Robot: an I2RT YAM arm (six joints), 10 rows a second.
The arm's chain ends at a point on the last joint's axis. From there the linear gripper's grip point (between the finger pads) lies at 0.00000 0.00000 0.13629 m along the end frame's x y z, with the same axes.
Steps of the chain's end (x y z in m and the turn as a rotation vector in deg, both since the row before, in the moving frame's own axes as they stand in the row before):
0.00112 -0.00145 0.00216 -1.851 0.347 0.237
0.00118 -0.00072 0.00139 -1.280 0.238 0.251
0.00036 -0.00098 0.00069 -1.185 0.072 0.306
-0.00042 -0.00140 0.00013 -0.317 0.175 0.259
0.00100 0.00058 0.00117 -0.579 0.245 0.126
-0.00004 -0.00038 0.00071 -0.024 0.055 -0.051
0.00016 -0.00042 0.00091 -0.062 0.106 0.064
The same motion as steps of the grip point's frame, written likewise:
0.00194 0.00295 0.00209 -1.851 0.347 0.237
0.00174 0.00233 0.00135 -1.280 0.238 0.251
0.00052 0.00184 0.00066 -1.185 0.072 0.306
-0.00001 -0.00065 0.00013 -0.317 0.175 0.259
0.00158 0.00196 0.00116 -0.579 0.245 0.126
0.00009 -0.00032 0.00071 -0.024 0.055 -0.051
0.00041 -0.00027 0.00091 -0.062 0.106 0.064

